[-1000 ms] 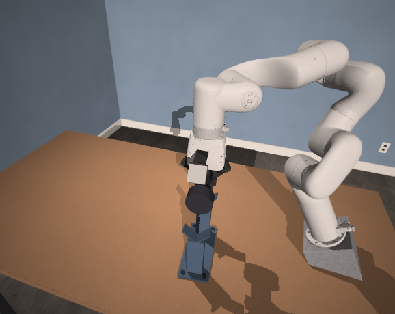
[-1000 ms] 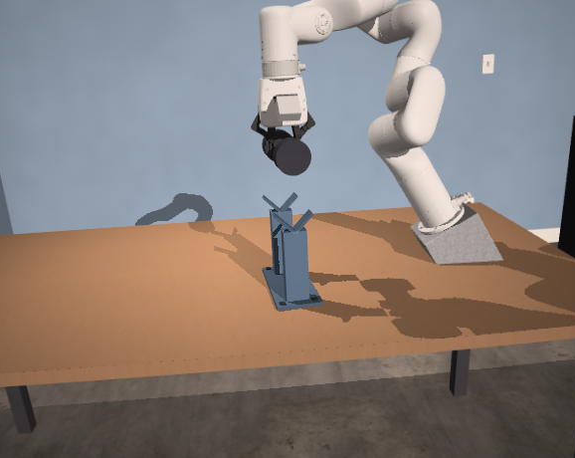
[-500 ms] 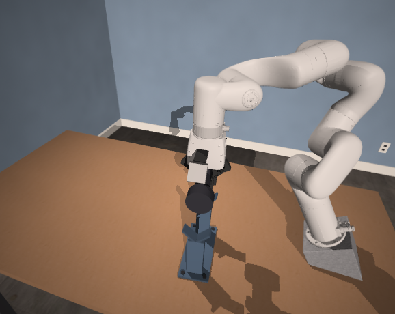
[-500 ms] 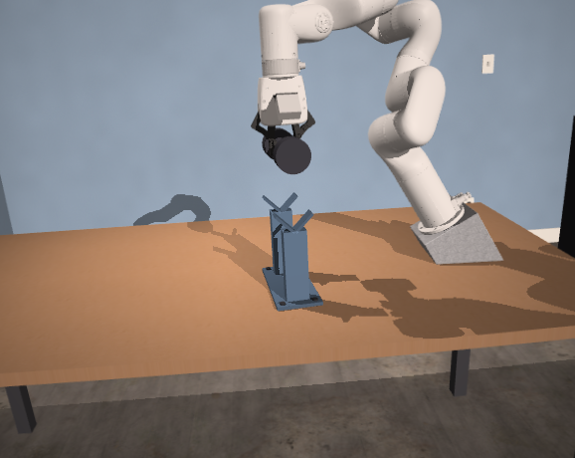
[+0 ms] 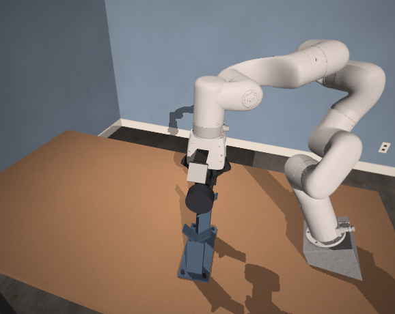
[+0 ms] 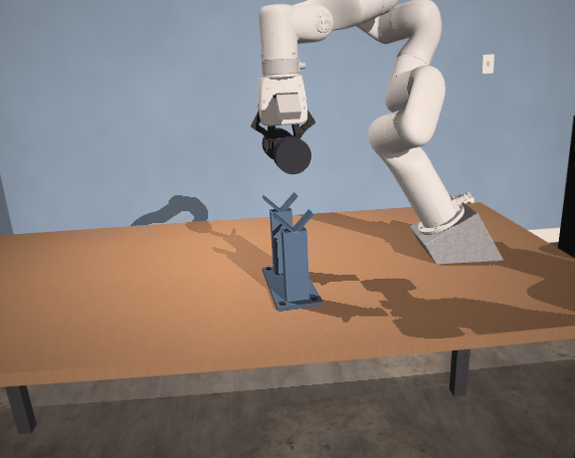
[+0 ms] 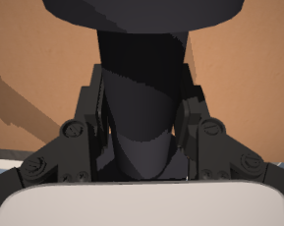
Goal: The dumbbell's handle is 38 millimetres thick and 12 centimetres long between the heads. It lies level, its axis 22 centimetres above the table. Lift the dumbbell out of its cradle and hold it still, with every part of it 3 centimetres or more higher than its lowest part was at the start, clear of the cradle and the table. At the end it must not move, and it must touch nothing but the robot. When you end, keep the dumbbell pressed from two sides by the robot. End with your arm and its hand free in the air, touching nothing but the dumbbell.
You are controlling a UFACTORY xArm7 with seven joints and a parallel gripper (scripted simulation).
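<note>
My hand is right at the dark dumbbell. The rest, counted from my hand: blue cradle: 230 mm below.
</note>
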